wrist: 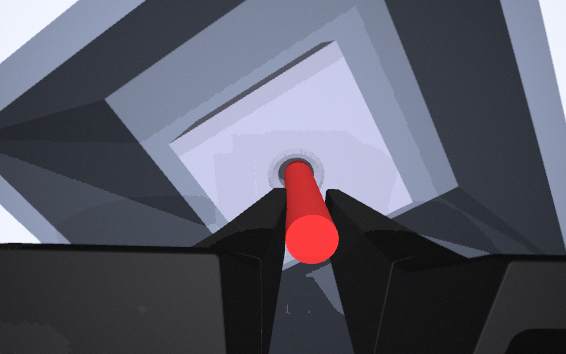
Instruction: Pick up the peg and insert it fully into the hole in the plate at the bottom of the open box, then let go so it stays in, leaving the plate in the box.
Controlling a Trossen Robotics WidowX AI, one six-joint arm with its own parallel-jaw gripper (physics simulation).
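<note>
A red peg is held between the two black fingers of my gripper, which is shut on it. The peg's near round end faces the camera, and its far end overlaps the hole in the pale plate. A dark crescent of the hole shows along the left and top of the peg's far end. Whether the tip is inside the hole or just above it I cannot tell. The plate lies at the bottom of the open box. The fingers hide the plate's near part.
The box's dark inner walls rise around the plate, with lighter rims at the upper left and right. A strip of box floor lies between the plate and the walls. The gripper's wide body covers the lower left and lower right.
</note>
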